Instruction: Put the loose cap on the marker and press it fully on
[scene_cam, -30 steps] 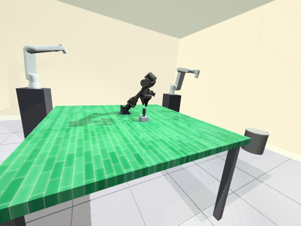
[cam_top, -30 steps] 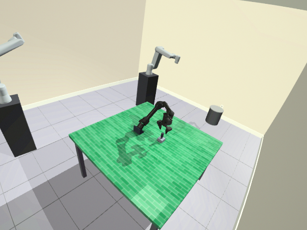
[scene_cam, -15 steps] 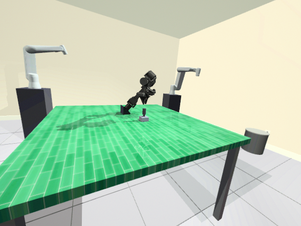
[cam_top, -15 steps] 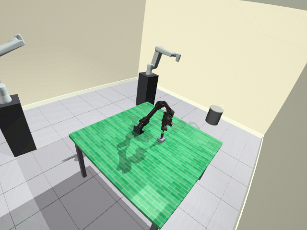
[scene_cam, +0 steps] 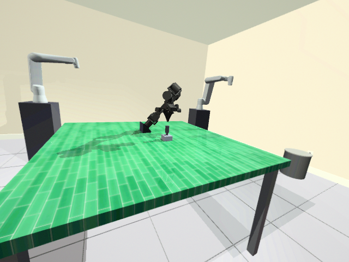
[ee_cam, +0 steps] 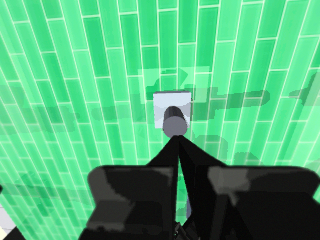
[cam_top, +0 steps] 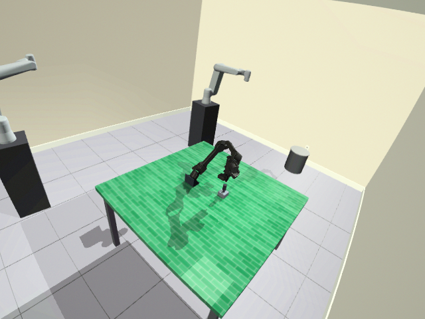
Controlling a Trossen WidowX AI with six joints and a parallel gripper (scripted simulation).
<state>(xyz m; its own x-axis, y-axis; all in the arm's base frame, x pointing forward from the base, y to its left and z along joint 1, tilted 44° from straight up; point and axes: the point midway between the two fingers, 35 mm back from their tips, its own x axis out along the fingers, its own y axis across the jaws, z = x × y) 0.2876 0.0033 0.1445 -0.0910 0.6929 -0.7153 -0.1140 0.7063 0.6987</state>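
Right now the dark cylindrical cap is 6 cm below my gripper tip. Round my gripper tip: light grey holder block 12 cm below.
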